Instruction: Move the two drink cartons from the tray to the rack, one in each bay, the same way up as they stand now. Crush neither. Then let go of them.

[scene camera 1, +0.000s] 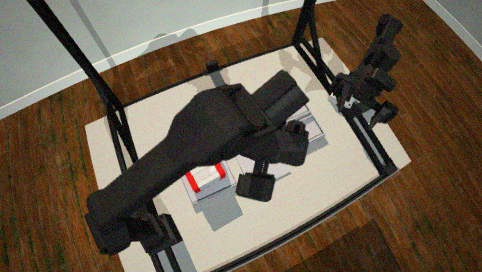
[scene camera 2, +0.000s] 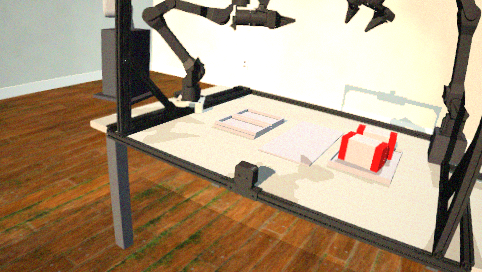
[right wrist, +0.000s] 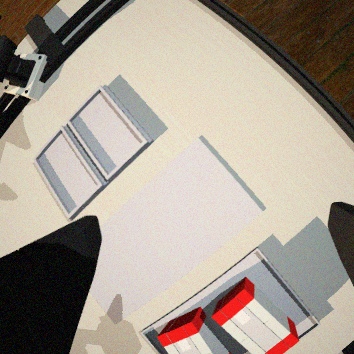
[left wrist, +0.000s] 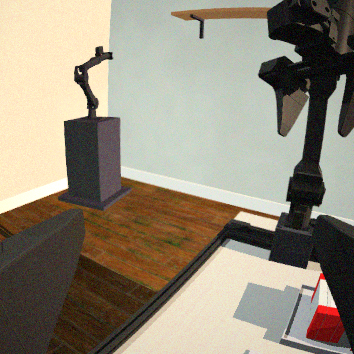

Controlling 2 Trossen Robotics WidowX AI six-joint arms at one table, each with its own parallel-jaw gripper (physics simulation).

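Places are measured from the left arm's base along level axes (x ahead, y left, z up), in metres.
Where they show: left gripper, fingertip midpoint: [scene camera 1: 354,121] [scene camera 2: 294,20] [left wrist: 203,225]; right gripper, fingertip midpoint: [scene camera 2: 355,27] [right wrist: 218,222] [left wrist: 308,134]; left arm's base at its link origin: [scene camera 2: 190,99] [right wrist: 21,72]; right arm's base at its link origin: [scene camera 1: 156,234] [scene camera 2: 450,133] [left wrist: 297,222].
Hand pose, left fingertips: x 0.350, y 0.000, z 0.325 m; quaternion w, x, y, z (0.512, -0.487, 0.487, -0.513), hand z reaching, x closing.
Observation:
Each offset is from my left fingertips to the centre of the thing.
Two white cartons with red ends stand side by side, slightly apart, in the tray {dy -0.337, dx +0.230, dz -0.352 m} [scene camera 2: 359,176] [right wrist: 274,282]: one carton {dy -0.372, dx +0.196, dz -0.321 m} [scene camera 2: 361,150] [right wrist: 185,332] and another carton {dy -0.288, dx +0.262, dz -0.321 m} [scene camera 2: 378,134] [right wrist: 255,320]. The right wrist view cuts off their lower parts. The two-bay rack {dy -0.124, dx -0.120, dz -0.351 m} [scene camera 2: 235,131] [right wrist: 129,161] has both bays empty. My right gripper [scene camera 2: 357,26] [left wrist: 308,134] [right wrist: 218,222] is open, high above the table, apart from the cartons. My left gripper [scene camera 2: 291,21] [left wrist: 203,225] is open, high up and away from the rack. In scene camera 1 the right arm hides much of the tray and rack.
A flat pale plate [scene camera 2: 302,141] [right wrist: 180,215] lies between the rack and the tray. A dark frame with posts [scene camera 2: 122,65] edges the table. A small dark block [scene camera 2: 246,175] is on the frame's edge. A second small arm on a pedestal [left wrist: 92,160] stands off the table.

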